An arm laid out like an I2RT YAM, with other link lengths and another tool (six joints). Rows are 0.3 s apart.
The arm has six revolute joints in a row. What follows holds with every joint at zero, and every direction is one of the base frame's. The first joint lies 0.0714 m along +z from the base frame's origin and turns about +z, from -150 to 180 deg. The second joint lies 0.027 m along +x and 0.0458 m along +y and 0.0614 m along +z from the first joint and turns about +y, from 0 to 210 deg. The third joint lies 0.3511 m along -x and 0.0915 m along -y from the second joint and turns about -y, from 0 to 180 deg. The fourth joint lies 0.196 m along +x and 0.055 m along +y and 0.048 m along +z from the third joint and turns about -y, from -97 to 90 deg. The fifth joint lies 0.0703 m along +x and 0.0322 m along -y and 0.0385 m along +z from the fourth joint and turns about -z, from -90 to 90 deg. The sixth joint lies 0.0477 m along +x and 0.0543 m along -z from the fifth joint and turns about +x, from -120 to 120 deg. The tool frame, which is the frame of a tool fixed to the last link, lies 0.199 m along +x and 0.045 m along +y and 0.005 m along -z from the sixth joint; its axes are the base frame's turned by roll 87.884, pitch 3.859 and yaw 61.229 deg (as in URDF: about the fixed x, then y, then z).
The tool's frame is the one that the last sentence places.
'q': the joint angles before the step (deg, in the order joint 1, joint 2, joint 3, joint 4, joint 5, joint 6). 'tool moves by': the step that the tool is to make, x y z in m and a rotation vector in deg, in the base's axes. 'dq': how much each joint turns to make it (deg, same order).
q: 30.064, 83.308, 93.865, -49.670, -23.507, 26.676
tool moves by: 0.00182, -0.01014, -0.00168, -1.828, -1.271, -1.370
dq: -0.219, -0.830, 0.330, -1.379, 2.294, -1.071
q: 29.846, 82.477, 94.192, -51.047, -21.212, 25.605
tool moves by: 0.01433, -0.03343, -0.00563, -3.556, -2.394, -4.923
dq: -3.256, -1.814, -0.547, -1.616, 4.001, -2.360
